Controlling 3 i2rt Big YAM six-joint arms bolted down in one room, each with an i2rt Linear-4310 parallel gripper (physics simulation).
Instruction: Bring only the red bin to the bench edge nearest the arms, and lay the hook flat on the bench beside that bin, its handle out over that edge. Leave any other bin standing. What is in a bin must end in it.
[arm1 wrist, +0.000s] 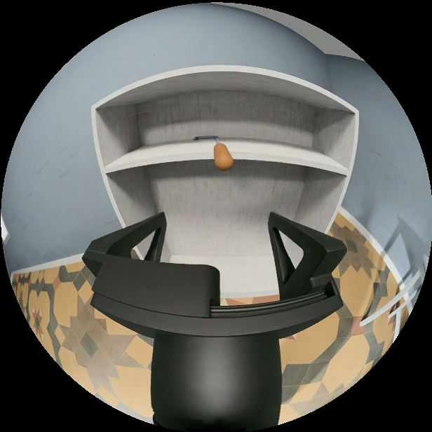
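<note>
The hook lies on the middle shelf of a pale shelf unit; its orange handle (223, 158) sticks out over the shelf's front edge, and its thin dark metal rod (206, 137) bends to the left behind it. The arm1 gripper (217, 216) is open, with its fingers wide apart and no object between them, in front of the unit and lower in the view than the hook's handle. The red bin and the bench do not show in this view. The arm2 and arm3 grippers do not show either.
The shelf unit (99, 145) has side walls, a top board and a middle shelf around its compartments. A blue-grey wall (200, 40) stands behind it. The floor (115, 385) has patterned tiles. White bar-like shapes (385, 310) show at the right edge.
</note>
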